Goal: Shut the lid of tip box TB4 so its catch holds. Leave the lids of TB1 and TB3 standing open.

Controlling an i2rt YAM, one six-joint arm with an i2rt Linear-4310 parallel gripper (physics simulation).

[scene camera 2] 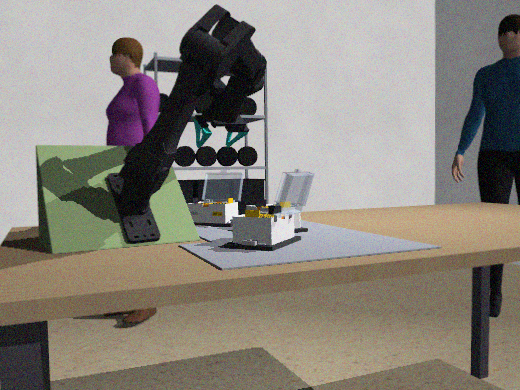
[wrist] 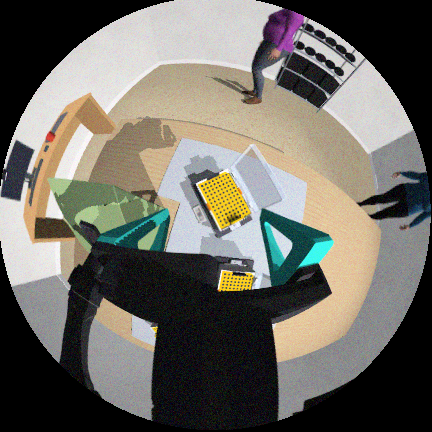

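Observation:
My gripper is open and empty, its teal fingers wide apart, high above the boxes. In the wrist view, a tip box with a yellow rack shows between and beyond the fingertips; its clear lid stands open on the right. A second box is partly hidden by the gripper body, and a sliver of a third shows lower left. In the scene view, the back left box has a raised lid. Another clear lid stands raised behind the front box. TB labels are not readable.
A grey mat lies under the boxes on the wooden table. A green sloped block stands at the arm's base. A shelf rack and two people stand beyond the table.

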